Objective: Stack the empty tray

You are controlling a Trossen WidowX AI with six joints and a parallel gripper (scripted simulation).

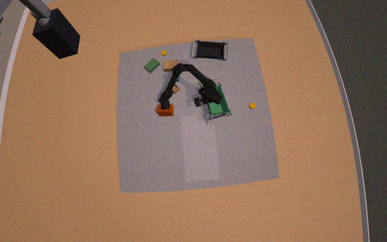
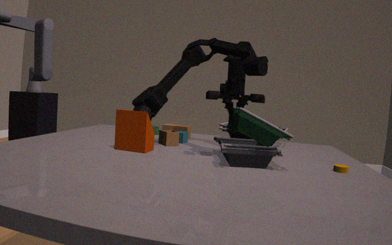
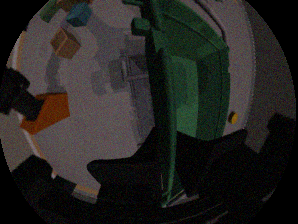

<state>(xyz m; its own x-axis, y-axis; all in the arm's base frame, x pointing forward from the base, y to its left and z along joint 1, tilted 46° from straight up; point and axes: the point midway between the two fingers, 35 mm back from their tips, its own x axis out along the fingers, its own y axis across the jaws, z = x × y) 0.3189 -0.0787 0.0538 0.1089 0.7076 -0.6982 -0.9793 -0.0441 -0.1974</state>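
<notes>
The green tray is 70 mm ahead of my gripper tip, 10 mm to the left of it and 10 mm above it. Also, from my gripper tip: small box: 250 mm behind, 200 mm to the left, 110 mm below; then cyan block: 300 mm to the left, 220 mm behind, 100 mm below; then tan block: 410 mm to the left, 260 mm behind, 90 mm below.
</notes>
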